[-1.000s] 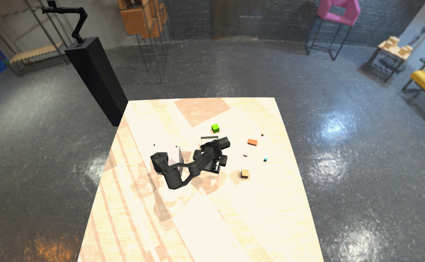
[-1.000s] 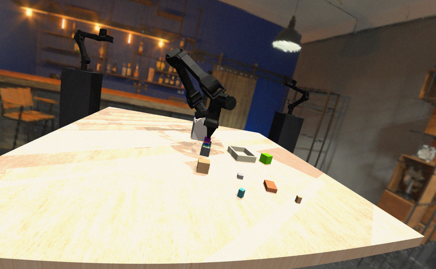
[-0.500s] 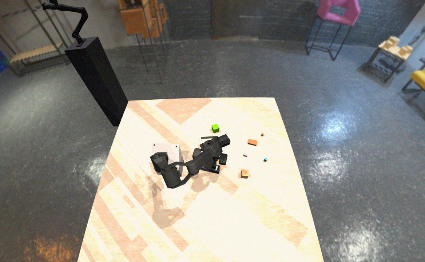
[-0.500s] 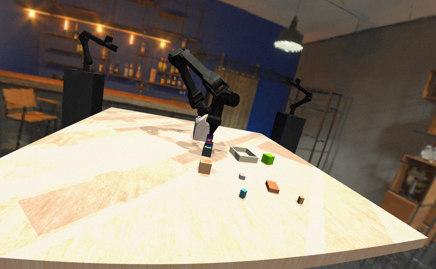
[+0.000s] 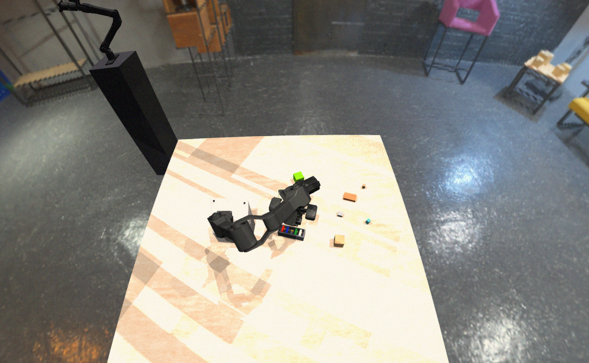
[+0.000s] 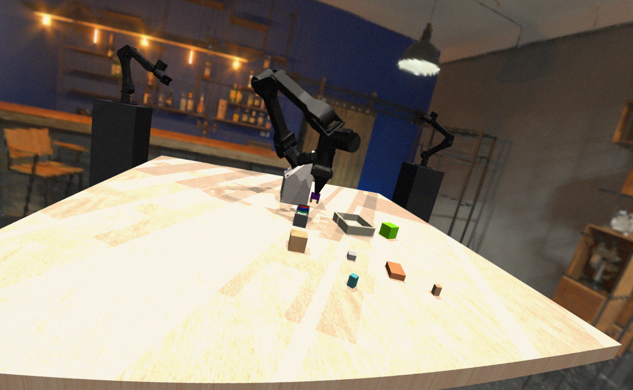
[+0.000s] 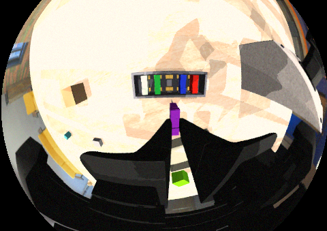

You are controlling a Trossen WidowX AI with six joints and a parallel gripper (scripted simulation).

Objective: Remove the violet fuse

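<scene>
The grey tray lies 16 cm to the left of my gripper tip, 10 cm below it and 2 cm behind it. The rest, counted from my gripper tip: violet fuse (1 cm below); then green cube (28 cm to the left, 8 cm below, 2 cm ahead); then small grey cube (22 cm ahead, 9 cm below, 7 cm to the left).
</scene>
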